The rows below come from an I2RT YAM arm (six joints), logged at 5 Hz.
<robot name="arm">
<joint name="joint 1" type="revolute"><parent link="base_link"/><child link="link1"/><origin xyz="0 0 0.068" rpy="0 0 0"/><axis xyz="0 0 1"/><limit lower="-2.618" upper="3.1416"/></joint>
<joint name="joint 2" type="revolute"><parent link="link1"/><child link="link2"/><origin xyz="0.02 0.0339 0.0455" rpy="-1.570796 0 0"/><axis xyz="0 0 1"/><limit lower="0" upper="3.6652"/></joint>
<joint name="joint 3" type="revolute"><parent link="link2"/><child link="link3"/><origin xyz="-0.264 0 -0.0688" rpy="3.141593 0 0"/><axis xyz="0 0 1"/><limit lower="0" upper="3.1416"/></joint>
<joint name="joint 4" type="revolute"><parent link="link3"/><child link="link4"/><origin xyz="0.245 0.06 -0.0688" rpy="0 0 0"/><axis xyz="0 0 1"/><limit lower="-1.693" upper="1.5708"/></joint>
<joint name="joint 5" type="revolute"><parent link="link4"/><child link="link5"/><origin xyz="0.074 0.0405 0.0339" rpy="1.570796 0 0"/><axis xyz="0 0 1"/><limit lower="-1.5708" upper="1.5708"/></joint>
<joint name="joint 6" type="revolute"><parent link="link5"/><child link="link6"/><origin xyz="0.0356 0 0.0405" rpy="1.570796 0 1.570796"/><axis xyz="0 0 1"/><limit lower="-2.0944" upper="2.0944"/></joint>
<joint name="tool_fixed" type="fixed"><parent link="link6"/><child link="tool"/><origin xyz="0 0 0" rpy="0 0 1.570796"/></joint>
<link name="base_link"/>
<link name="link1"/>
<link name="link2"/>
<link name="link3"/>
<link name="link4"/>
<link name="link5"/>
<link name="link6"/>
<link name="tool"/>
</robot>
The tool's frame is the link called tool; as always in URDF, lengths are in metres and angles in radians.
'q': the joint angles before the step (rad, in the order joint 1, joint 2, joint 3, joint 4, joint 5, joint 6). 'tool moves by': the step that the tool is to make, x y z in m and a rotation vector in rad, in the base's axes. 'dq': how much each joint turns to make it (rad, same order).
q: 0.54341 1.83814 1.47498 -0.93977 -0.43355 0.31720
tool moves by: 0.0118 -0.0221 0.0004 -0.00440 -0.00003 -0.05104
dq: -0.06824 -0.00197 0.00017 -0.01242 -0.00074 -0.01941
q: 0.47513 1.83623 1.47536 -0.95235 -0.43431 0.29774
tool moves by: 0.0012 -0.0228 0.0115 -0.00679 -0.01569 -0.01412
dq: -0.05814 -0.03736 0.00002 -0.04737 0.00149 -0.05052
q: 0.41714 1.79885 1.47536 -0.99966 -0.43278 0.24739
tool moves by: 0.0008 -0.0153 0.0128 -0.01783 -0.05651 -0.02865
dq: -0.03750 -0.03991 0.00009 -0.00304 0.03468 -0.02034
